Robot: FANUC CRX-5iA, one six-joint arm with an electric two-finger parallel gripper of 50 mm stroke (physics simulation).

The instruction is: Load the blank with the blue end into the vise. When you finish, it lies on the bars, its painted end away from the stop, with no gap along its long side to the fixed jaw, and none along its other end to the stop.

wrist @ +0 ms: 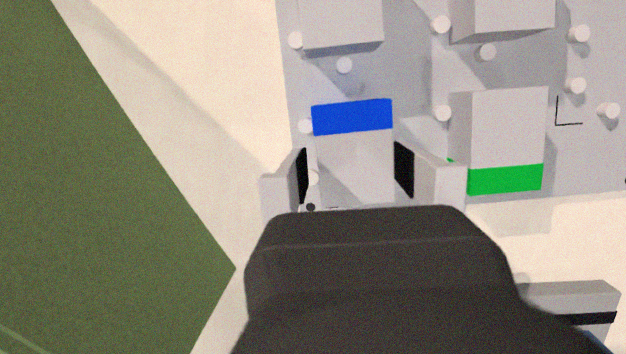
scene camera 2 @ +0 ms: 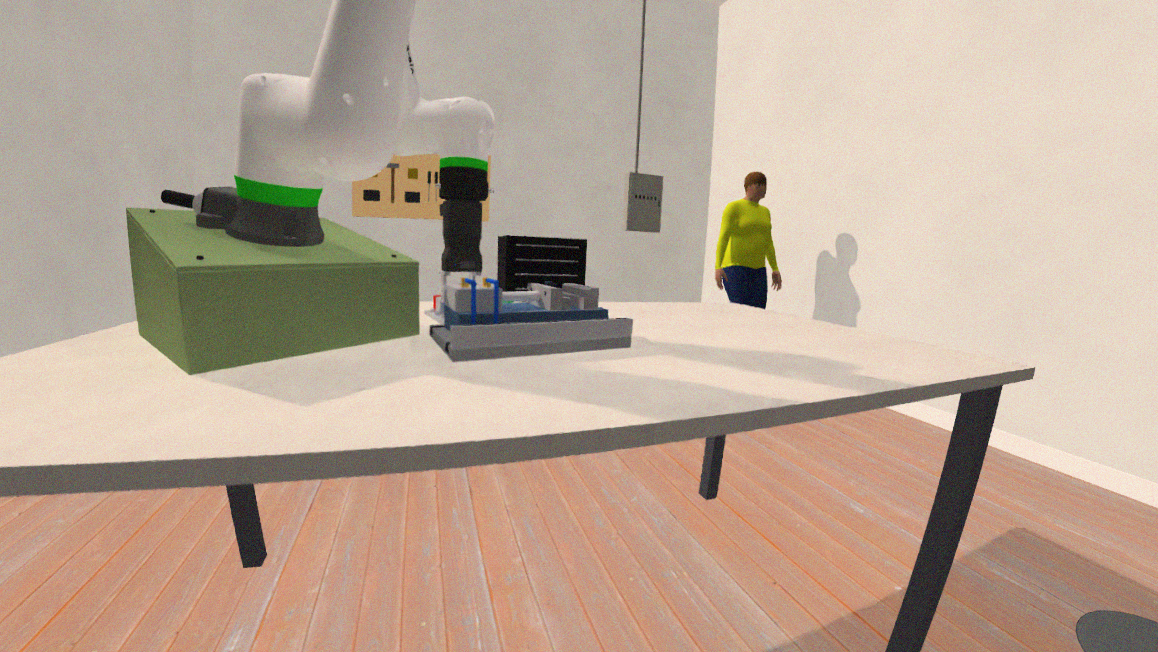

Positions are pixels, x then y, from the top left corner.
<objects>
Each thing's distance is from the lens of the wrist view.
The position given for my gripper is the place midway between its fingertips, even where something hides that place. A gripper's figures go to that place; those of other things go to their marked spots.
my gripper (wrist: 350, 162): 17 cm
blank with blue end (wrist: 354, 144): 17 cm
blank with green end (wrist: 499, 134): 19 cm
grey pin plate (wrist: 415, 69): 21 cm
The marked spots on the grey pin plate and the blank with blue end are 7 cm apart.
</objects>
